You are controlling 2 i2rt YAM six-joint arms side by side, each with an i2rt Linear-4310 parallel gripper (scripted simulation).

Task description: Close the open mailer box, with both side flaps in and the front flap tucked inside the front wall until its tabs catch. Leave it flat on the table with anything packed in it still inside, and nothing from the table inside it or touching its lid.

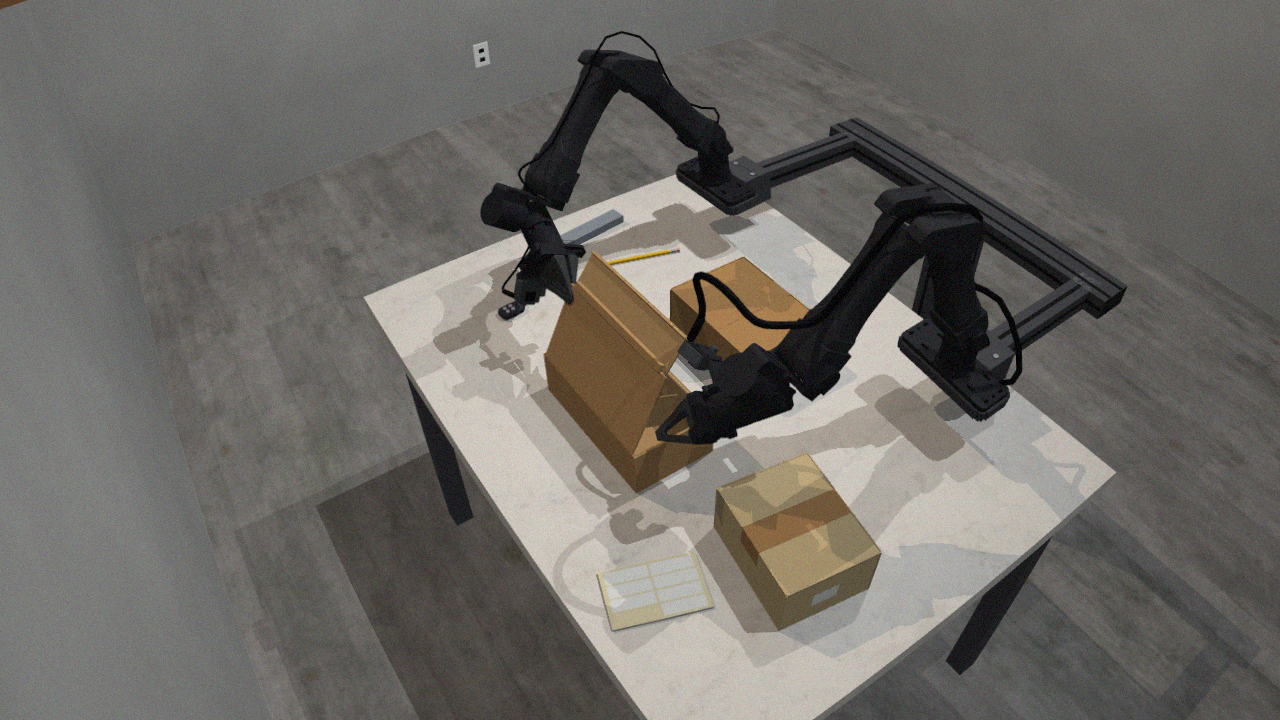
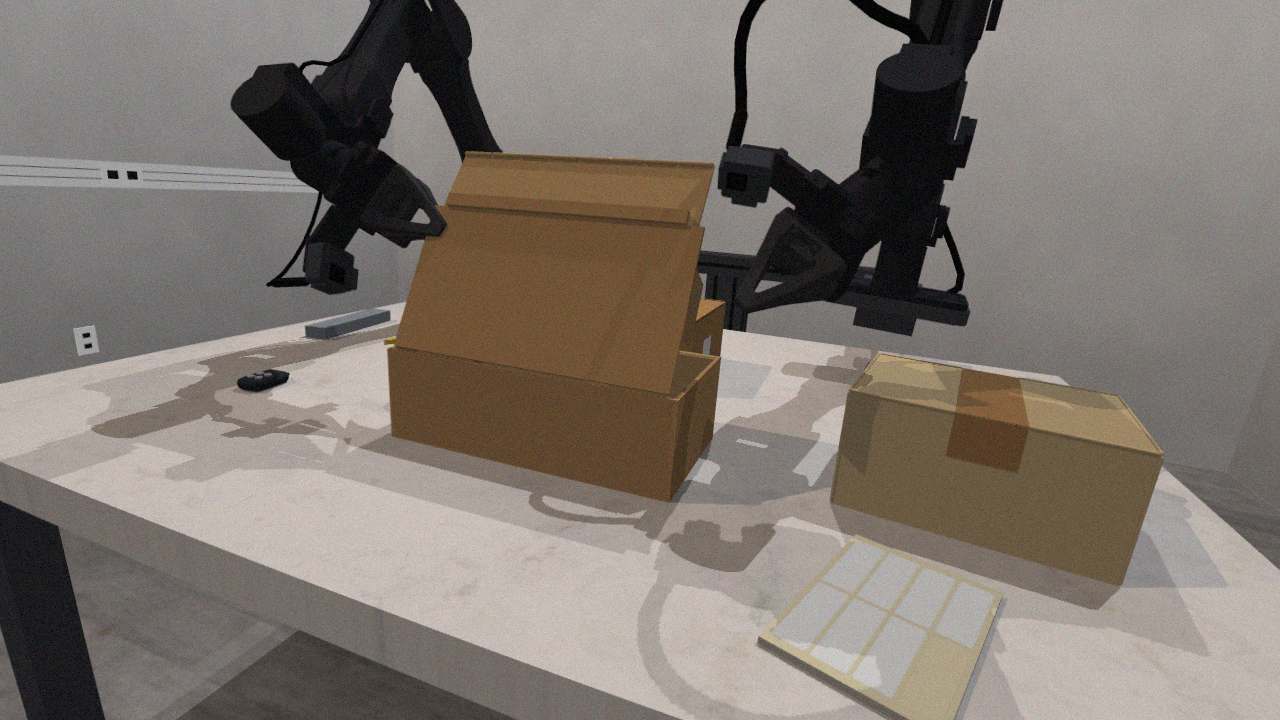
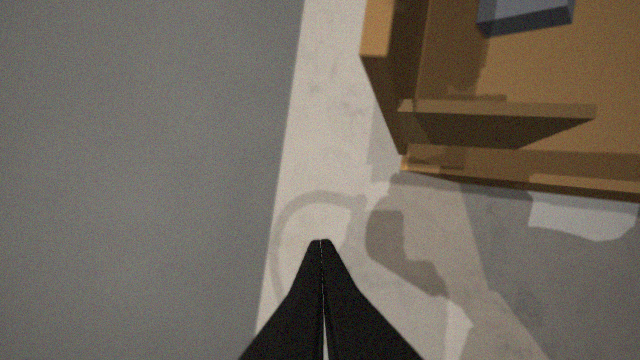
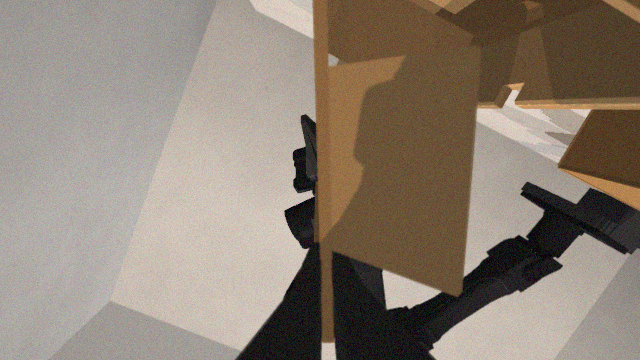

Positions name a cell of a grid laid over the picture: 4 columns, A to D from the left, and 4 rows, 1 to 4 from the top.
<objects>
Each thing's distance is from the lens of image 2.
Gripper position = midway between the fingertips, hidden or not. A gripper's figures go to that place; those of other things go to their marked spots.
left gripper (image 2: C2): 0.45 m
right gripper (image 2: B2): 0.60 m
label sheet (image 2: C4): 0.41 m
key fob (image 2: A3): 0.79 m
grey bar (image 2: B2): 1.02 m
The marked spots on the label sheet and the grey bar are 0.86 m apart.
</objects>
